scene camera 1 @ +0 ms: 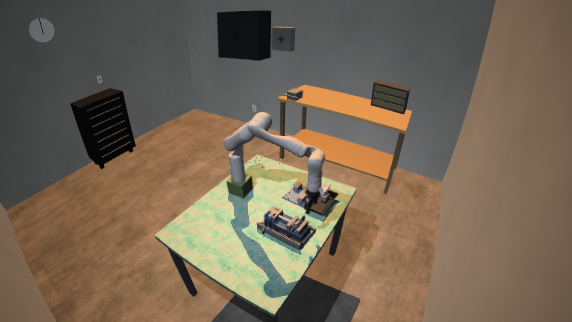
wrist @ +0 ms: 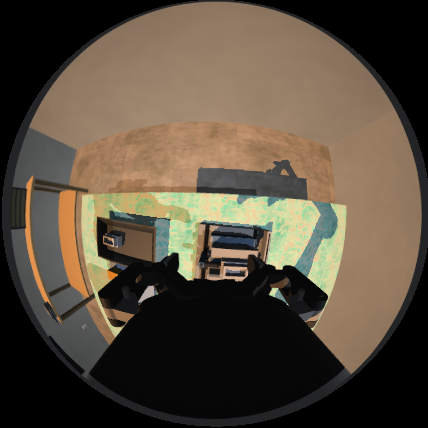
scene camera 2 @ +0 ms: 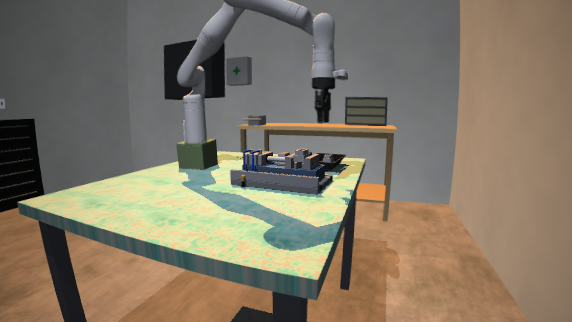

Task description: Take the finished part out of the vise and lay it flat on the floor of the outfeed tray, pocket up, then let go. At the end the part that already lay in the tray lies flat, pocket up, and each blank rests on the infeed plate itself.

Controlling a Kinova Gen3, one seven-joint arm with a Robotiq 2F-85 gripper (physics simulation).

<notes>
I see my gripper [scene camera 2: 323, 123] and a grey rail [scene camera 2: 256, 176].
My gripper also shows in the wrist view [wrist: 212, 261].
</notes>
